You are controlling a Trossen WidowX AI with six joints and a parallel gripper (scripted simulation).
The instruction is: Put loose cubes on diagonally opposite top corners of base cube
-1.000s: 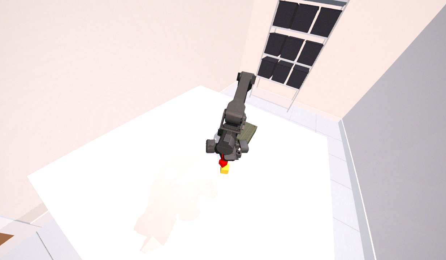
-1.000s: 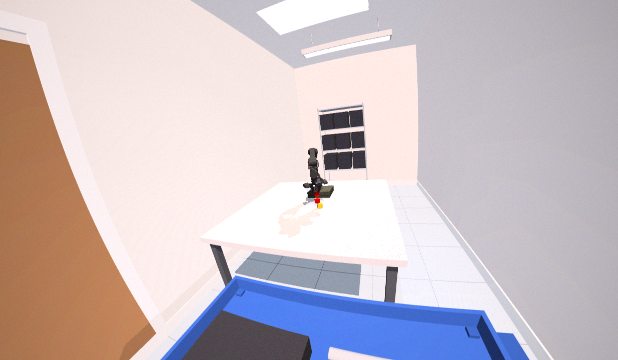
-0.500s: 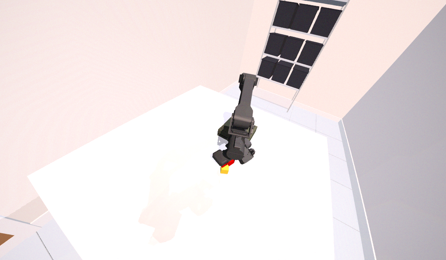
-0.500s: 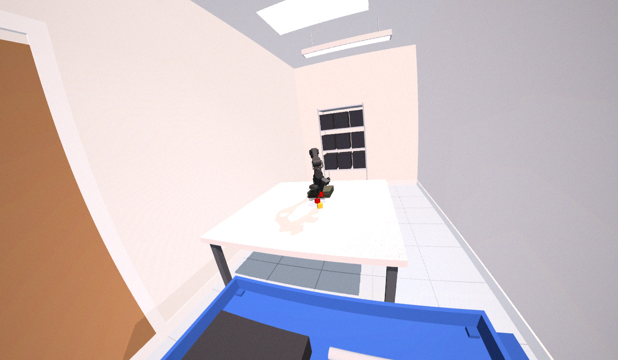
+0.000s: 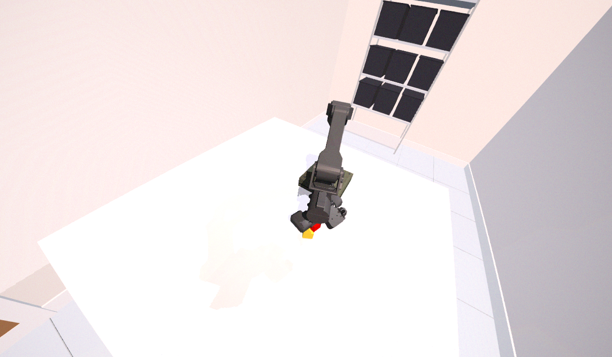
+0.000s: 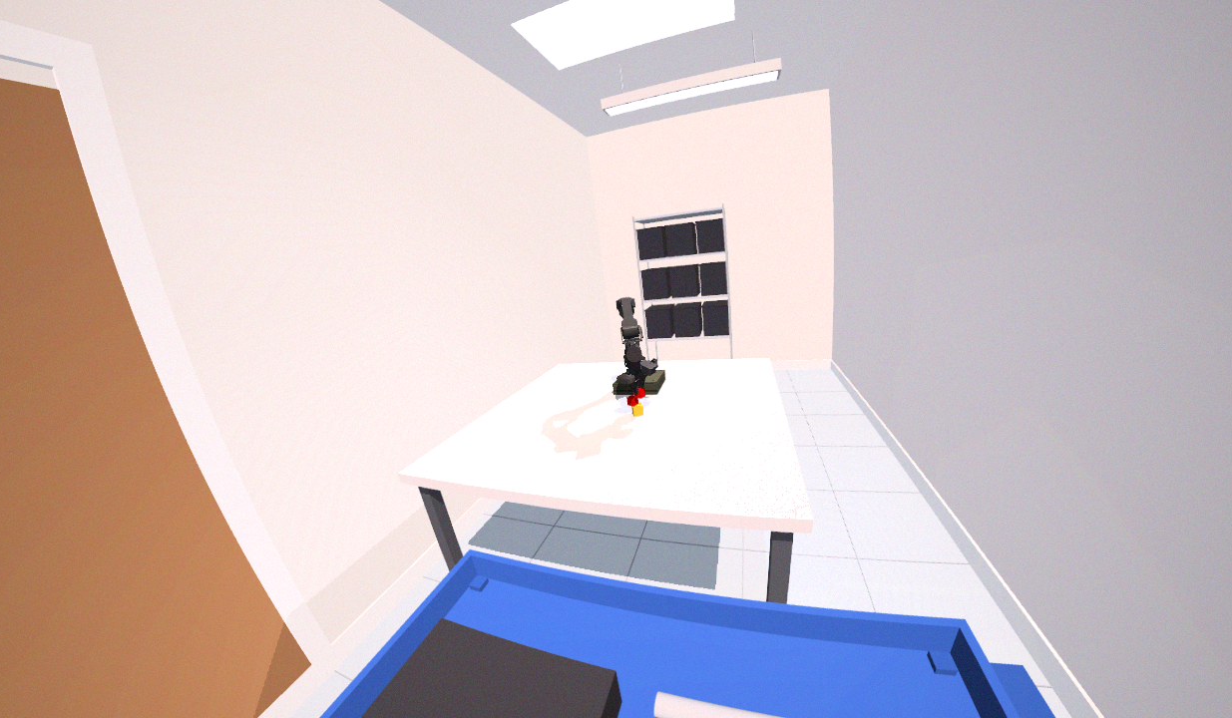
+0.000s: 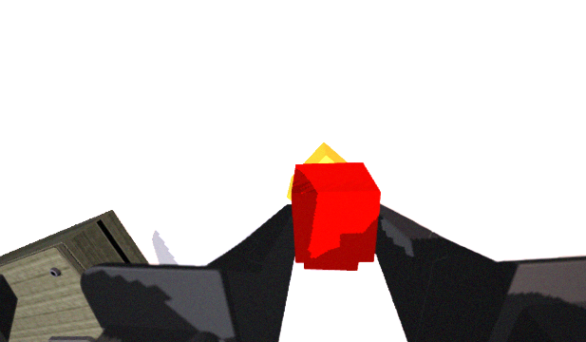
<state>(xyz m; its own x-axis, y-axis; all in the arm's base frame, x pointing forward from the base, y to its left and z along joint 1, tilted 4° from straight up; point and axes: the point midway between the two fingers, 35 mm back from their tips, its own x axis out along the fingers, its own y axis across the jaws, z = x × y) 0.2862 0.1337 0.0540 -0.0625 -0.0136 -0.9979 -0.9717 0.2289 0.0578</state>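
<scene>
Right now the red cube is 40 mm to the right of my gripper tip, 40 mm below it and 10 mm behind it. From my gripper tip the other things lie so: yellow cube 70 mm below, 20 mm to the right.
</scene>
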